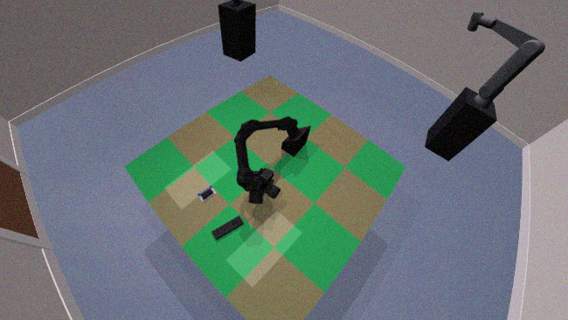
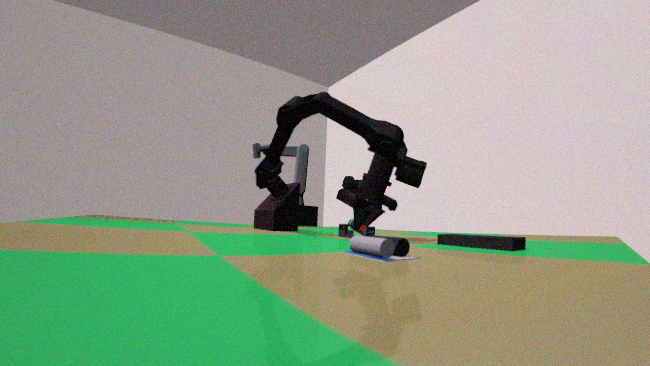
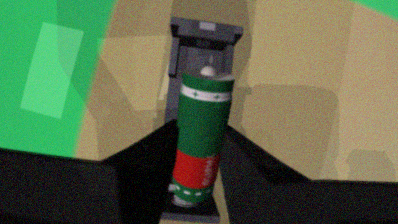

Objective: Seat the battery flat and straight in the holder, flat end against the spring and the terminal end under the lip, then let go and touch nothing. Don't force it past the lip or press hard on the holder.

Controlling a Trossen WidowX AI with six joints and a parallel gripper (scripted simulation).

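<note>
Now: the battery 1 cm above my gripper tip.
</note>
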